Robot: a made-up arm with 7 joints.
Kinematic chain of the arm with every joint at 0, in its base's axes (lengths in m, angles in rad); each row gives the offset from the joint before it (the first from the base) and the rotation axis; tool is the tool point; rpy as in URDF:
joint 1: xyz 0 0 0.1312 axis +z
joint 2: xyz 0 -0.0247 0.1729 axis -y
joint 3: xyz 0 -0.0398 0.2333 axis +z
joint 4: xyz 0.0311 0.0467 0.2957 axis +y
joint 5: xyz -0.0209 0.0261 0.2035 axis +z
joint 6: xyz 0 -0.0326 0.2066 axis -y
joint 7: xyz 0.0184 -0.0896 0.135 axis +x
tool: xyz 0 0 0 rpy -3.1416 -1.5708 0
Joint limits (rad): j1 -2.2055..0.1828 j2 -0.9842..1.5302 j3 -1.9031..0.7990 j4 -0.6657..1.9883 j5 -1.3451..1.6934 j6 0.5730..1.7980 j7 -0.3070..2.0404
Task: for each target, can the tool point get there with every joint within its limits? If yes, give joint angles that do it. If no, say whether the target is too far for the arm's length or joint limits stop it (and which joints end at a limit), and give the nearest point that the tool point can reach.
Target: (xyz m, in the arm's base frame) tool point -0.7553 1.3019 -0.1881
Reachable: no: too far | nearest point -0.5142 0.8863 0.0814 | short by 0.551 m
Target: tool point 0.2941 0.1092 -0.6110
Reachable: no: joint limits stop it (at a limit: joint 1, joint 2, joint 4, joint 5, joint 6) | nearest point 0.4336 0.0755 0.0294 | short by 0.656 m
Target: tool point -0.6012 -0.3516 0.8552
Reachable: yes | joints -1.8551 -0.5038 -1.0566 1.4699 -0.0002 1.5278 0.8982
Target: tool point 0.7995 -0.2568 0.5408
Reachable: yes | joints -0.2067 -0.6389 0.0932 1.2472 0.7771 0.7830 1.6809
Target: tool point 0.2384 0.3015 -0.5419
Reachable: no: joint limits stop it (at a limit: joint 1, joint 2, joint 4) | nearest point 0.4152 0.6132 -0.0573 | short by 0.603 m
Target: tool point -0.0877 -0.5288 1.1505
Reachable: yes | joints -1.3478 -0.4798 -0.5190 0.1010 1.1270 1.3566 0.2079
